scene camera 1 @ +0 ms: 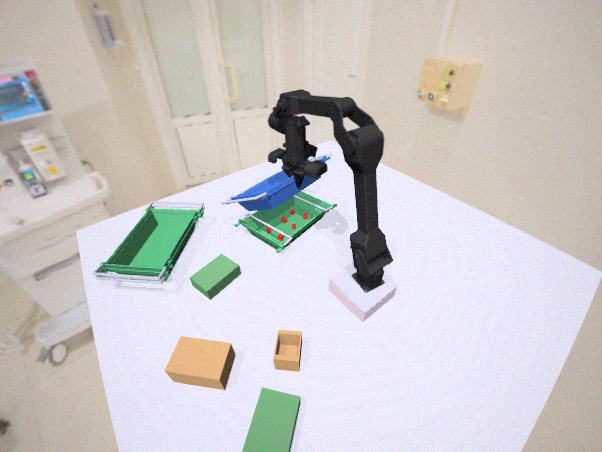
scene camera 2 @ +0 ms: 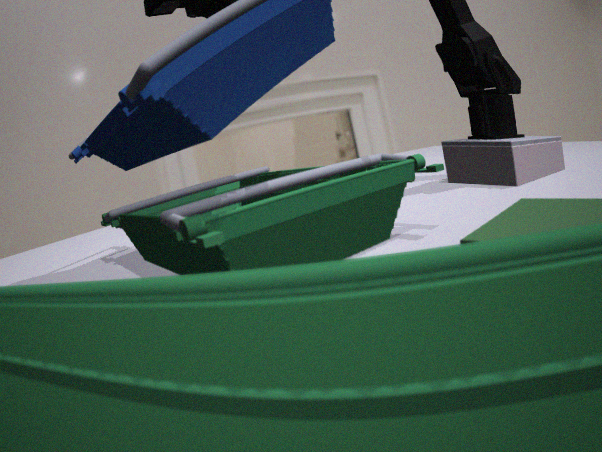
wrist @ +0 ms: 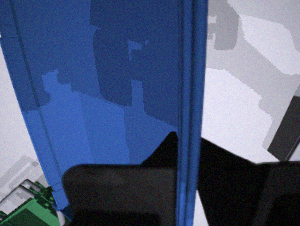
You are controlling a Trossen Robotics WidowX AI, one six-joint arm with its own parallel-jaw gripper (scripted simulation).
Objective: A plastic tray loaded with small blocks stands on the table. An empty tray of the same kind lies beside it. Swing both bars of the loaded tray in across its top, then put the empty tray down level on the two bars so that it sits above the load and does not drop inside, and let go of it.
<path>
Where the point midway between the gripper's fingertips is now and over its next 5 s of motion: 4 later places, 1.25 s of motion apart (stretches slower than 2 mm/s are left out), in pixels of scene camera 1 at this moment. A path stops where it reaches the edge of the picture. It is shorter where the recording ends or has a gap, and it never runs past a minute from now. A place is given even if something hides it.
My gripper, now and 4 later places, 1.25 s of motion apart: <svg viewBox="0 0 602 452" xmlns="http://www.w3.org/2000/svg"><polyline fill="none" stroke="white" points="297,187 298,197 300,202 302,206 303,211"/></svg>
</path>
